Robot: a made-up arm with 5 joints. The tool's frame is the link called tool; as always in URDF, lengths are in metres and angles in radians. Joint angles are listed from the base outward. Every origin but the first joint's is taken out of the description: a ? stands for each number. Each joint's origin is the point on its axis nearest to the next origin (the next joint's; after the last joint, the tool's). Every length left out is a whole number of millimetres.
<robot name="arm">
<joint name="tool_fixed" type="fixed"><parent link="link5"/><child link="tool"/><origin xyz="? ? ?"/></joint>
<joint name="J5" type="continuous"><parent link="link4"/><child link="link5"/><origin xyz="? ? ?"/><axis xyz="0 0 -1"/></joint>
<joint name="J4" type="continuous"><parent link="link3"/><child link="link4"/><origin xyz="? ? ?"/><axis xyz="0 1 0"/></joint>
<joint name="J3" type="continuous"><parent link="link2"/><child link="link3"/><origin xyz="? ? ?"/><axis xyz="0 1 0"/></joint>
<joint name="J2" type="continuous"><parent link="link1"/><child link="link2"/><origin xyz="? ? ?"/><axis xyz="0 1 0"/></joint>
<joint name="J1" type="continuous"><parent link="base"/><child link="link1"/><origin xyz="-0.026 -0.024 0.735"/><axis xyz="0 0 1"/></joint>
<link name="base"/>
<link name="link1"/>
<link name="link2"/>
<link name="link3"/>
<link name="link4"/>
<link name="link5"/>
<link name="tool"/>
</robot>
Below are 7 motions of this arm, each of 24 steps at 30 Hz.
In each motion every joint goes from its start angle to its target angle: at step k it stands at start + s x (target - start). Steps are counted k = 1, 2, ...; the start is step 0. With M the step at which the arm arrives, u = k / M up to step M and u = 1 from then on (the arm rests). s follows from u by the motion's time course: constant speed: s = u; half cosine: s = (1 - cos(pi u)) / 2; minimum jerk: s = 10 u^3 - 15 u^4 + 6 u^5.
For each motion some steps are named. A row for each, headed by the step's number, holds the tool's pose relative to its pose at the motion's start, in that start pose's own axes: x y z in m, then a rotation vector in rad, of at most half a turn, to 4 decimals.
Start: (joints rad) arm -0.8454 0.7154 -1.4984 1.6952 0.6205
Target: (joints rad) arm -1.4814 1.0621 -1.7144 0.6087 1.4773
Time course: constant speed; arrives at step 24
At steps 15, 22, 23, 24:
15: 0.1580 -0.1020 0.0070 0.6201 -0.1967 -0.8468
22: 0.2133 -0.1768 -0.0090 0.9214 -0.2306 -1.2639
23: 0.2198 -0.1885 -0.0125 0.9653 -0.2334 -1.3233
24: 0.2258 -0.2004 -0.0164 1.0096 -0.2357 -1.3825

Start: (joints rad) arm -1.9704 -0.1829 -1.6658 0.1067 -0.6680
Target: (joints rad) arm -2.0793 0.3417 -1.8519 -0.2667 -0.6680
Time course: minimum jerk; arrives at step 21
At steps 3, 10, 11, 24:
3: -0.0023 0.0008 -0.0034 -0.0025 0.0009 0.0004
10: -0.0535 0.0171 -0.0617 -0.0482 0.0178 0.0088
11: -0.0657 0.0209 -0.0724 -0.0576 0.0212 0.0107
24: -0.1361 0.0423 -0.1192 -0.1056 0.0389 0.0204

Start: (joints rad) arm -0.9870 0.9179 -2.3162 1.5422 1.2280
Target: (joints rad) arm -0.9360 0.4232 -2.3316 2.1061 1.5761
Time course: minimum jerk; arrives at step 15
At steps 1, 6, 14, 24:
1: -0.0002 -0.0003 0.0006 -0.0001 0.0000 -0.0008
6: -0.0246 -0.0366 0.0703 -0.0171 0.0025 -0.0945
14: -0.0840 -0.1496 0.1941 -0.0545 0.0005 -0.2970
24: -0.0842 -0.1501 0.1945 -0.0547 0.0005 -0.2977

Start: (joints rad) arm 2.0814 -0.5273 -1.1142 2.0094 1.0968
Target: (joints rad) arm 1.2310 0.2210 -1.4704 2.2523 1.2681
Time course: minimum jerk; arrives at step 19
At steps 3, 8, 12, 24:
3: 0.0065 -0.0002 -0.0011 -0.0130 0.0174 -0.0295
8: 0.0780 -0.0132 -0.0204 -0.1420 0.2223 -0.3282
12: 0.1579 -0.0562 -0.0639 -0.2730 0.5109 -0.6428
24: 0.2015 -0.1020 -0.1080 -0.3481 0.7399 -0.8306

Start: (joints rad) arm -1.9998 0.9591 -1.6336 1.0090 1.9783
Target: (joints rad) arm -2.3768 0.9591 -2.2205 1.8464 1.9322
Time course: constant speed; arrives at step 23
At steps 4, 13, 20, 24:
4: 0.0292 0.0138 0.0262 -0.0490 0.0039 -0.0534
13: 0.1049 0.0276 0.0851 -0.1625 0.0234 -0.1700
20: 0.1692 0.0203 0.1292 -0.2529 0.0489 -0.2568
24: 0.1971 0.0122 0.1473 -0.2920 0.0626 -0.2930

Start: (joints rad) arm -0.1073 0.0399 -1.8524 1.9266 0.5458
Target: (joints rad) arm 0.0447 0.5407 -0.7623 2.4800 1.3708
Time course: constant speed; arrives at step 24
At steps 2, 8, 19, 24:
2: 0.0042 0.0092 -0.0496 -0.1001 0.1481 -0.0561
8: -0.0167 0.0150 -0.1855 -0.4703 0.5404 -0.2171
19: -0.1328 -0.0393 -0.3374 -1.3833 1.0142 -0.4092
24: -0.1925 -0.0767 -0.3568 -1.8731 1.1033 -0.4085

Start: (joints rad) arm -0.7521 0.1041 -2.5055 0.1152 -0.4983
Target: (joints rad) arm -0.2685 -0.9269 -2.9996 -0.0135 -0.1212
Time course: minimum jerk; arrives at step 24
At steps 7, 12, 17, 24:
7: 0.0978 -0.0499 0.0877 -0.0700 -0.2468 -0.1121
12: 0.2015 -0.1845 0.3545 -0.2267 -0.8024 -0.4024
17: 0.1209 -0.3019 0.6427 -0.4003 -1.3466 -0.7058
24: 0.0348 -0.3313 0.7547 -0.4896 -1.5816 -0.8304

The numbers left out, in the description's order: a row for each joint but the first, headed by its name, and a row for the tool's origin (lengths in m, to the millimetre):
tool: -0.002 -0.022 0
J5: 0.107 0 -0.113
J4: 0.079 0 -0.298
J3: 0.015 0 0.223
J2: -0.005 -0.021 0

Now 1 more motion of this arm.
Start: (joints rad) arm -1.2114 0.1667 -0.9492 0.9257 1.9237
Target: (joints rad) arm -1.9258 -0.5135 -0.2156 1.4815 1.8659
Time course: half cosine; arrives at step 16
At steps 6, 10, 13, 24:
6: 0.0917 -0.0532 -0.0211 -0.1937 -0.0143 -0.1969
10: 0.1620 -0.1460 -0.0555 -0.4455 0.0280 -0.4274
13: 0.1786 -0.2046 -0.0784 -0.5947 0.0845 -0.5530
24: 0.1803 -0.2260 -0.0872 -0.6504 0.1118 -0.5980

